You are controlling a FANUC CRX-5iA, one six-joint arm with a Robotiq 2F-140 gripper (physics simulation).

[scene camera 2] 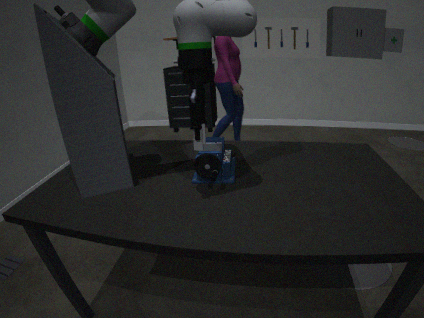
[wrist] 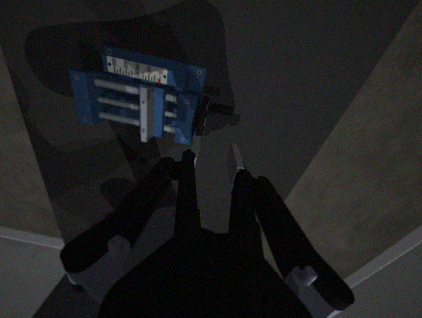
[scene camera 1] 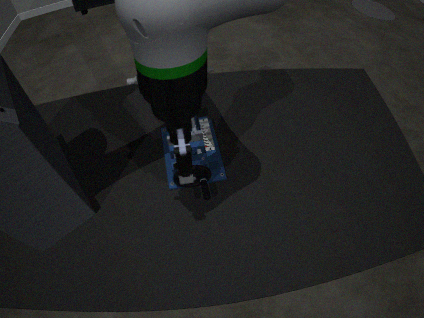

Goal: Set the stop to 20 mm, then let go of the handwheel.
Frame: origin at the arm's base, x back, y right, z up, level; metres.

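Seen in the pictures: gripper, fingertip midpoint: (scene camera 2: 200,146) (wrist: 214,148) (scene camera 1: 185,170); arm's base, origin of the base link: (scene camera 2: 80,43).
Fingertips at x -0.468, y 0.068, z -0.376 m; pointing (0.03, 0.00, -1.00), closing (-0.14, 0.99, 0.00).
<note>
Pixels of each thing's top centre, then the offset from my fingertips to it. "*": a spot on its surface instead. Level surfaces: height alone.
- blue stop device, surface spot: (wrist: 187,75) (scene camera 1: 217,164) (scene camera 2: 228,170) * dz -0.119, dx -0.069, dy -0.082 m
- red pointer, middle of its top: (wrist: 159,83) dz -0.100, dx -0.040, dy -0.124 m
- white scale, surface spot: (wrist: 135,70) (scene camera 1: 206,132) * dz -0.101, dx -0.046, dy -0.167 m
- black handwheel, surface spot: (scene camera 1: 202,172) (scene camera 2: 214,161) * dz -0.065, dx -0.033, dy -0.030 m
- table, its level: dz -0.157 m
The blue stop device (scene camera 1: 216,162) (scene camera 2: 229,176) (wrist: 187,75) stands on the dark table. Its light stop plate (wrist: 146,115) crosses three rods in the wrist view. A red pointer (wrist: 159,81) sits near the right end of the white scale (wrist: 135,70) (scene camera 1: 206,132); the numbers are too small to read. The black handwheel (scene camera 1: 202,172) (scene camera 2: 207,166) is on the device's end, with its handle (scene camera 1: 205,190) (wrist: 221,108) sticking out. My gripper (scene camera 1: 186,174) (scene camera 2: 200,142) (wrist: 214,148) is partly open with nothing between its fingers, pointing down by the handwheel end. Whether a finger touches the wheel is unclear.
A tall, leaning grey panel (scene camera 1: 50,190) (scene camera 2: 85,110) stands on the table (scene camera 1: 310,200) (scene camera 2: 310,210), left of the device in both scene views. Behind the table are a drawer cabinet (scene camera 2: 178,100) and a person in a pink top (scene camera 2: 227,60). The light is dim.
</note>
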